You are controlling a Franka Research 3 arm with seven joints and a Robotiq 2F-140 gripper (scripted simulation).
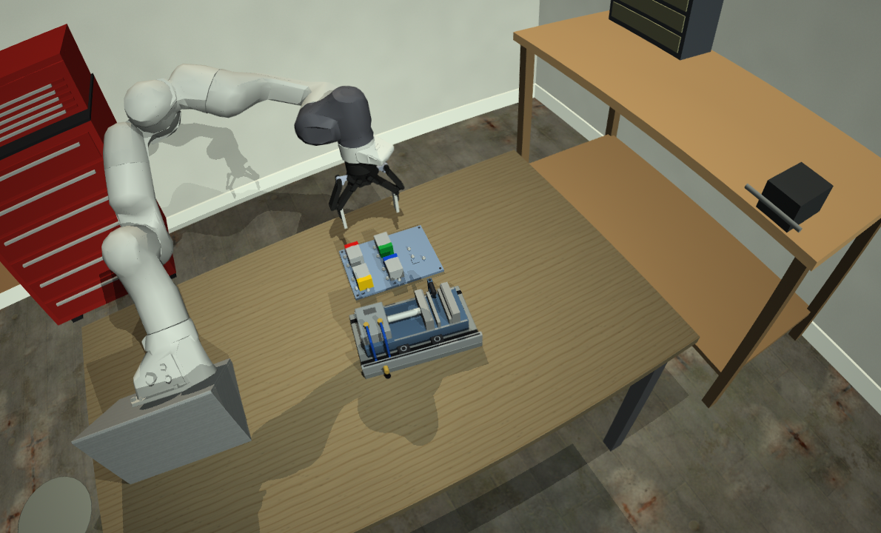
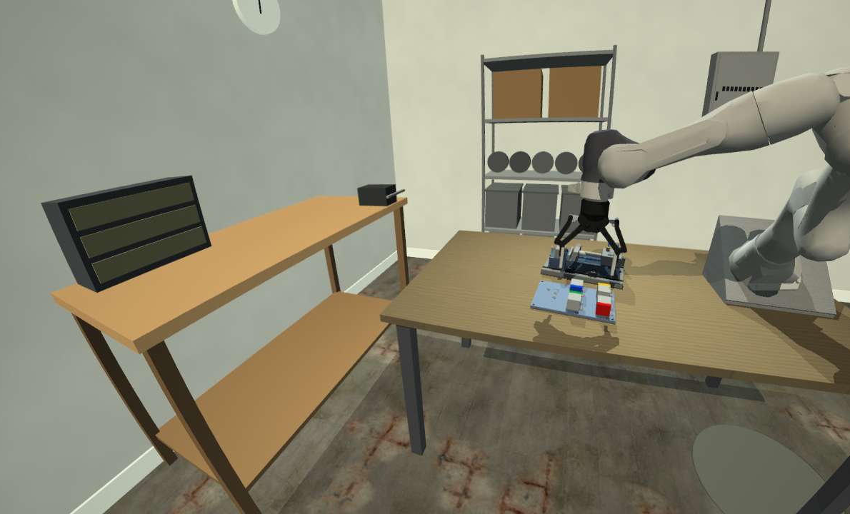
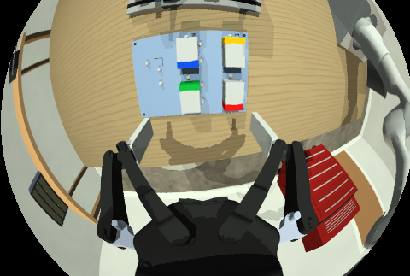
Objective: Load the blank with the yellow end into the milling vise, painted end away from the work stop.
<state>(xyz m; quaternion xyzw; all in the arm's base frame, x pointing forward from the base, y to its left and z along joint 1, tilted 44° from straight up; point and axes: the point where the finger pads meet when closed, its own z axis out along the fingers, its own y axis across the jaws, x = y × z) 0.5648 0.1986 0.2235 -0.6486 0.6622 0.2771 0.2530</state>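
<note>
Now: the green-ended blank 2 cm ahead of my hand, 1 cm to the right of it and 12 cm below it. Also, from my hand: red-ended blank (7 cm behind, 12 cm below); blue-ended blank (2 cm ahead, 10 cm to the right, 12 cm below); work stop (7 cm ahead, 26 cm to the right, 6 cm below).
</note>
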